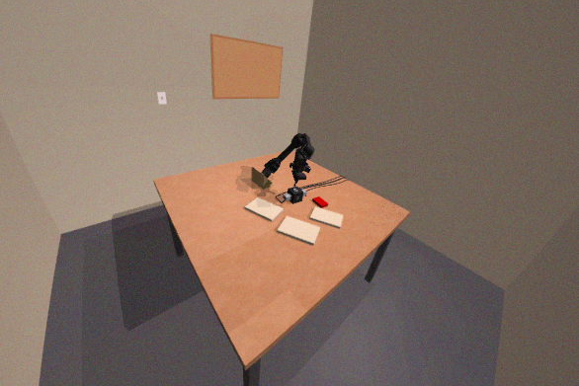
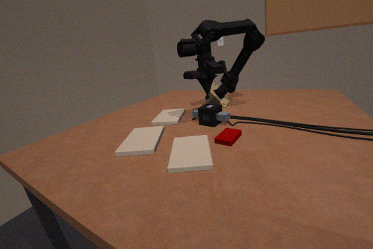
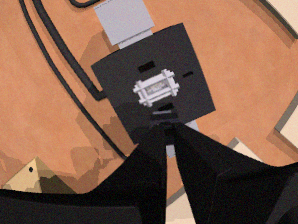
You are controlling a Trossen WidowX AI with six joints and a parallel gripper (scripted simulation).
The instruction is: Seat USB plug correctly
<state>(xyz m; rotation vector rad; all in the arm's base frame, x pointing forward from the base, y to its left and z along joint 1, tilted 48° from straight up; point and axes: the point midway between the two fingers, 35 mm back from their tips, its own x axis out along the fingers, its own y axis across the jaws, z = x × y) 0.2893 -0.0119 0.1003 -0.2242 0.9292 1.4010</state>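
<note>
Right now the USB socket is 1 cm to the left of my gripper tip and 7 cm below it. From my gripper tip the other things lie so: red block (12 cm ahead, 13 cm to the left, 12 cm below).
</note>
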